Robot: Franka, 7 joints.
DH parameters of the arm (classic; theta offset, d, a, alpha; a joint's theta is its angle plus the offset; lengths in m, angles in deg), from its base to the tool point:
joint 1: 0 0.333 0 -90
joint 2: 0 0 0 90
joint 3: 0 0.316 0.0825 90
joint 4: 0 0 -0.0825 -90
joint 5: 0 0.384 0 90
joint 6: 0 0 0.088 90
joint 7: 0 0.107 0 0
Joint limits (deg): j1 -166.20..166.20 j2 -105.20..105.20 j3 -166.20..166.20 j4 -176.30..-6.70 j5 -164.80..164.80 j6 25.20..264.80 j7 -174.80..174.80
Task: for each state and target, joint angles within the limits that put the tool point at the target. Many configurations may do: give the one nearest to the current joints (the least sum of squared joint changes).
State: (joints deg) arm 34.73 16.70 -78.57 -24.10 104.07 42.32 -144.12
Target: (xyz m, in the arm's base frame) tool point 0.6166 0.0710 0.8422
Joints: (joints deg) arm 24.89 37.24 -77.14 -33.20 110.11 79.84 -144.12
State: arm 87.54 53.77 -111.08 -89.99 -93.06 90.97 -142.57
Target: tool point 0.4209 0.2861 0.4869
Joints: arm 115.51 64.13 -88.24 -121.26 -80.74 78.92 -142.57
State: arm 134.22 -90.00 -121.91 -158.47 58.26 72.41 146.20
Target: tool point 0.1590 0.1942 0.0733
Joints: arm 133.52 -85.47 -152.11 -146.41 55.51 79.26 146.20
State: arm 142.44 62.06 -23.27 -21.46 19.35 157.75 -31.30
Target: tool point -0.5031 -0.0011 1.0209
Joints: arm 166.20 15.62 23.11 -34.54 19.18 141.18 -31.30
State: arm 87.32 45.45 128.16 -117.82 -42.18 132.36 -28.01
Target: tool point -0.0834 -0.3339 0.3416
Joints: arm 110.81 35.35 143.67 -161.20 -39.30 128.12 -28.01
